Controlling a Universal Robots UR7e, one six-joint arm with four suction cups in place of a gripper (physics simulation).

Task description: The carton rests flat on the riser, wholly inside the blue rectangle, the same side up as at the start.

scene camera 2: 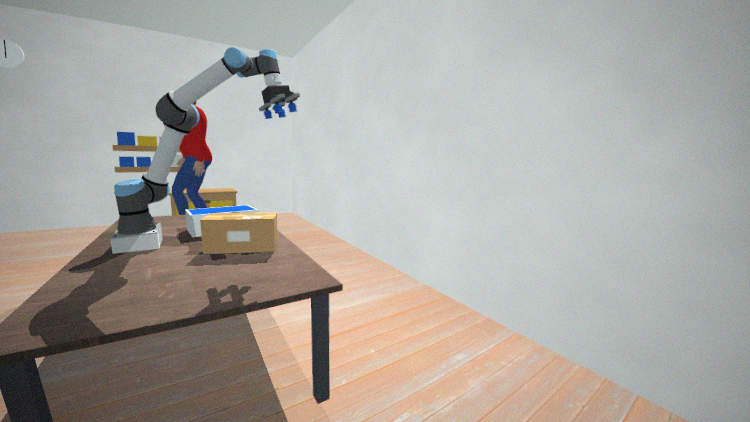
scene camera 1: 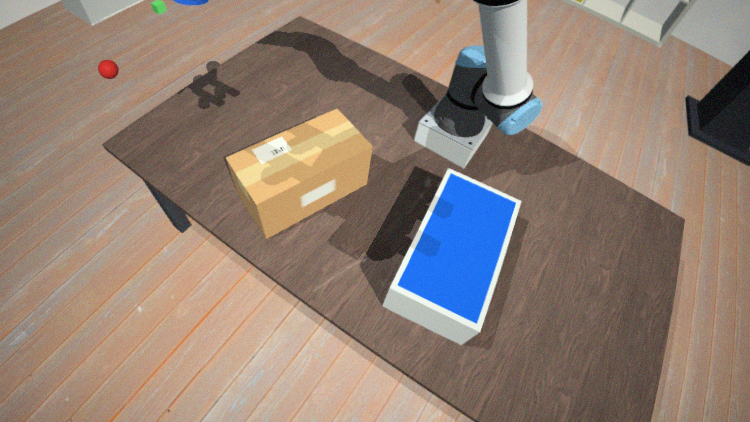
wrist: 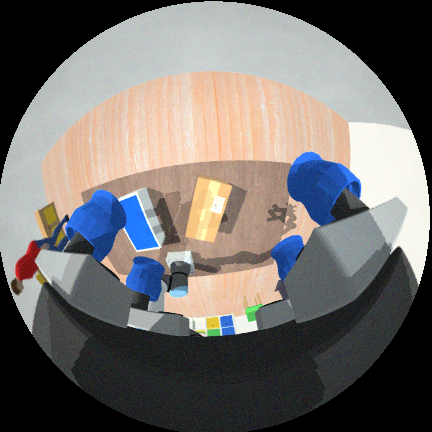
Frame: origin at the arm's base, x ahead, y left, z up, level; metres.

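Where they show: hand at its tool point: [scene camera 2: 280,114] [wrist: 208,235]; arm's base at its link origin: [scene camera 2: 137,229] [scene camera 1: 458,120] [wrist: 179,266].
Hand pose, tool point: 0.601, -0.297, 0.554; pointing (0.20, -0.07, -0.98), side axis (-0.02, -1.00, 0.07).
Things, the pixels of their top centre, and the offset from my tool point, as dx, dy, dz. Level surfaces: height alone.
- brown carton at its top centre: [scene camera 1: 300,151] [wrist: 206,212] [scene camera 2: 241,215] -0.190, +0.019, -0.477
- white riser at its top centre: [scene camera 1: 462,240] [wrist: 134,225] [scene camera 2: 222,209] -0.194, +0.444, -0.513
- blue rectangle at its top centre: [scene camera 1: 462,240] [wrist: 134,225] [scene camera 2: 222,209] -0.194, +0.444, -0.513
- dark wooden table at its surface level: dz -0.633
The brown carton [scene camera 1: 343,173] [scene camera 2: 262,236] [wrist: 207,210] rests flat on the table beside the riser, apart from it. Its top shows a tape strip and a white label; another white label is on a side. The white riser [scene camera 1: 432,317] [scene camera 2: 194,225] [wrist: 154,215] bears the blue rectangle [scene camera 1: 466,246] [scene camera 2: 225,209] [wrist: 137,222], with no object on it. My gripper [scene camera 2: 280,111] [wrist: 212,235] has four blue suction cups. It hangs high above the carton's level, cups pointing down, with nothing on them. It does not show in scene camera 1.
The dark wooden table [scene camera 1: 592,293] [scene camera 2: 157,278] bears the arm's base [scene camera 1: 445,144] [scene camera 2: 136,241] [wrist: 180,257] near one long edge. A person in red [scene camera 2: 194,139] stands behind the table, near wall shelves [scene camera 2: 133,169] and a wooden cabinet [scene camera 2: 225,191]. A red ball [scene camera 1: 108,69] lies on the floor.
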